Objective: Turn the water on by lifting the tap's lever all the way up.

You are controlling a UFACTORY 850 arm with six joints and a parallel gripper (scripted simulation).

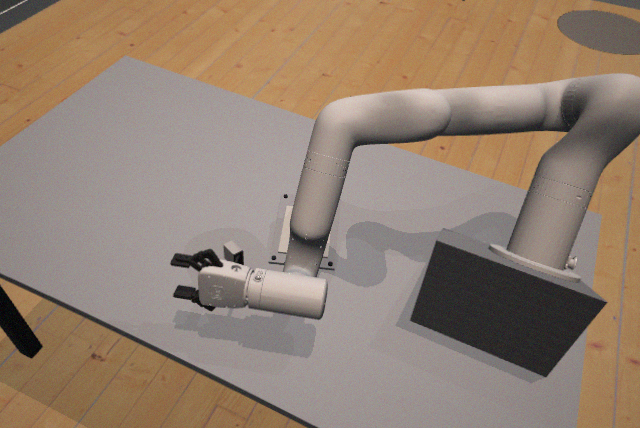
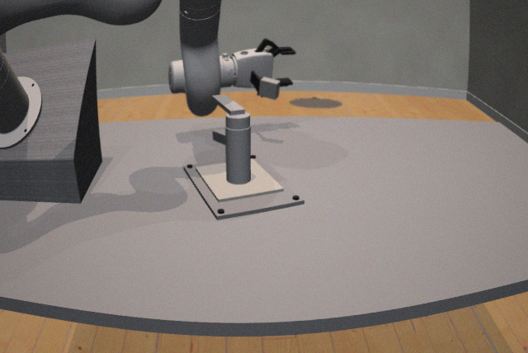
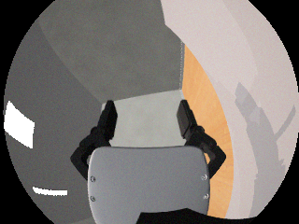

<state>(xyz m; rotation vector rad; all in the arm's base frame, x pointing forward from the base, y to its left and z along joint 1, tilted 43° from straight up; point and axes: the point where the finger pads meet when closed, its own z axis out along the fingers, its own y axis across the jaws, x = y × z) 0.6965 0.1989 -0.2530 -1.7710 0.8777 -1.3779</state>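
My gripper is now 17 cm past the tap lever, 32 cm to the left of it and 2 cm above it.
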